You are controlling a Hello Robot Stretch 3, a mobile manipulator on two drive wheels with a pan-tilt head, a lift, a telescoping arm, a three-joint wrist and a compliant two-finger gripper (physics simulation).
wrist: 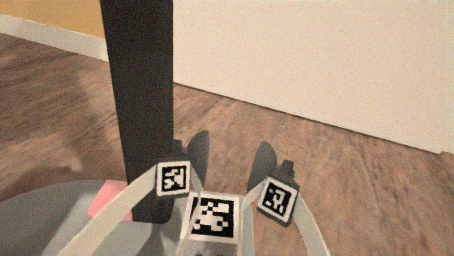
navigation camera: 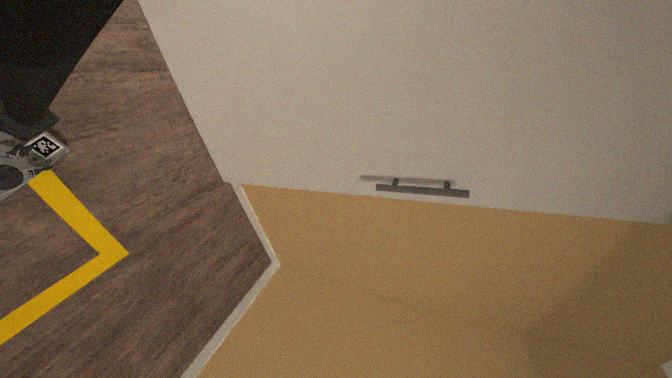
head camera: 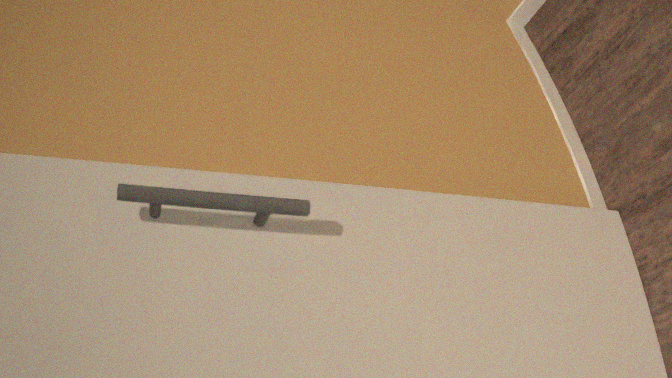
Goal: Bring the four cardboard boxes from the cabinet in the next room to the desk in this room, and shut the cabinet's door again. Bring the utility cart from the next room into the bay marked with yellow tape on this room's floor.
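Observation:
A smooth white door panel stands beside the orange wall, its lower edge at the floor. It carries a dark horizontal bar handle. My gripper is open and empty over the wood floor, low down in front of the white panel; the handle does not show in the wrist view. The yellow tape of the floor bay shows one corner at the left of the navigation view. The cardboard boxes, desk and utility cart do not show, and no cabinet can be made out.
The orange wall meets the wood floor along a white baseboard. My dark mast and grey base are close beside the gripper.

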